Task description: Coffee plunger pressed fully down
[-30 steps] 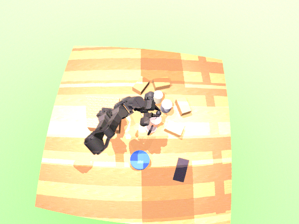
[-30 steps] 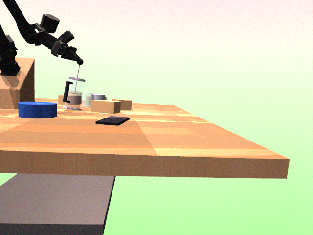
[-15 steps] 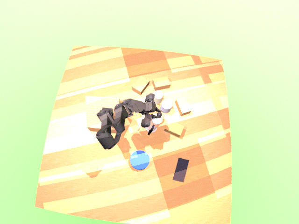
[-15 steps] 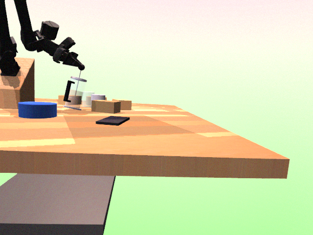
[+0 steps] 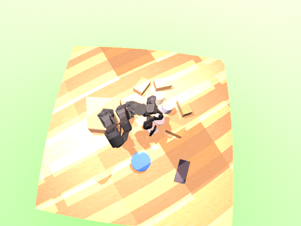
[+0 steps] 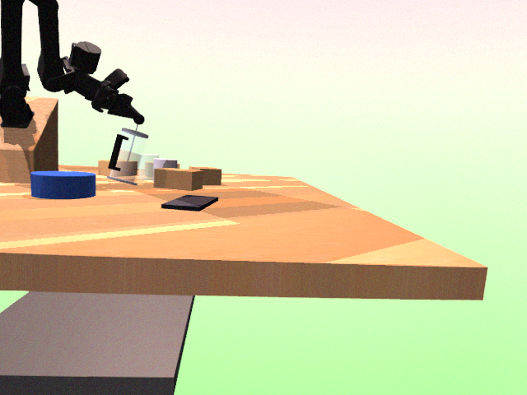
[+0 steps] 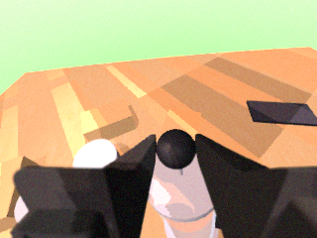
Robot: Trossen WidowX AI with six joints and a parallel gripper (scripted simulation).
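Right now my gripper tip is 8 cm above the coffee press, 3 cm to the left of it and 3 cm past it. The rest, counted from my gripper tip: white cylinder 18 cm to the left, 14 cm below, 1 cm behind; then blue disc 24 cm to the right, 16 cm below, 10 cm behind; then dark flat slab 29 cm to the right, 18 cm below, 16 cm ahead.
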